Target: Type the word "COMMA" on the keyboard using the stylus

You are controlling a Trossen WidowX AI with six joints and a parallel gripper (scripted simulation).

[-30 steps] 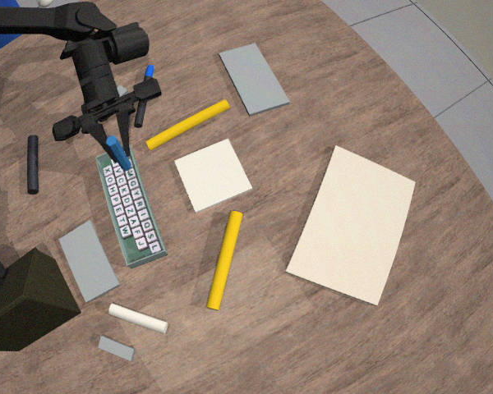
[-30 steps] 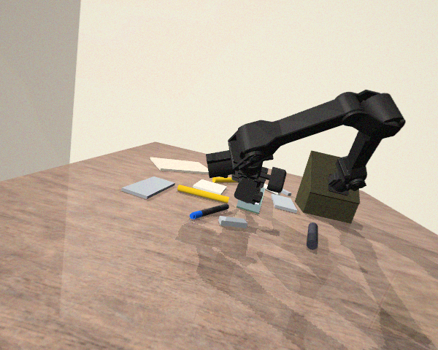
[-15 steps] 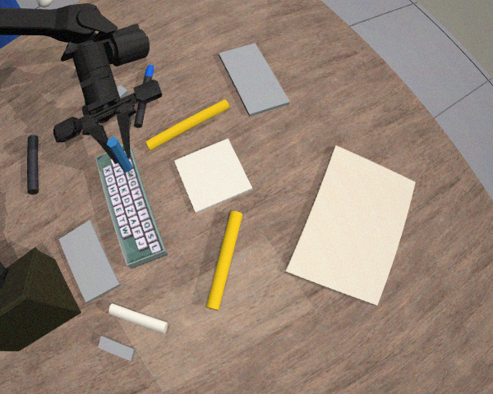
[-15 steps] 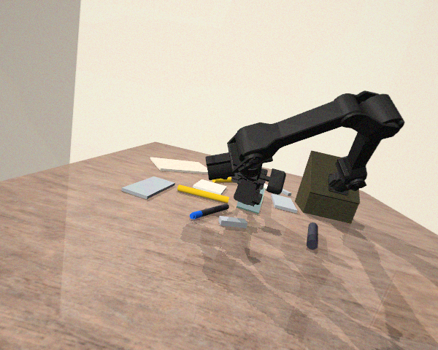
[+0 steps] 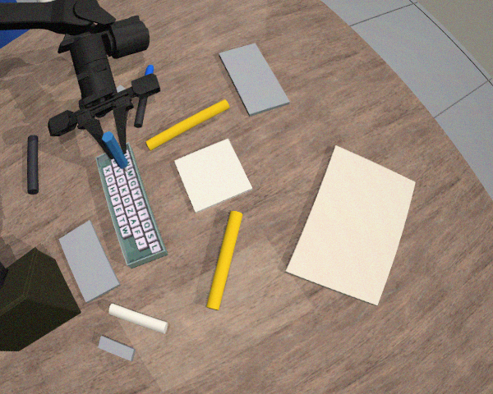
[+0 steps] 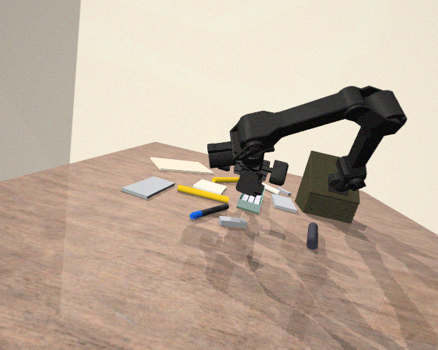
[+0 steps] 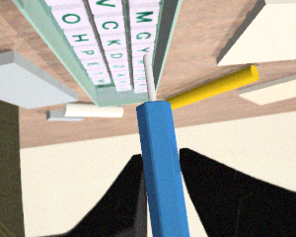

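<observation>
The grey plate lies 14 cm behind my gripper tip, 9 cm below it and 8 cm to the right of it. From my gripper tip the other things lie so: blue-capped marker 16 cm to the left, 11 cm ahead, 8 cm below; then small grey block 17 cm to the left, 9 cm below, 3 cm ahead; then blue stylus 1 cm below.
</observation>
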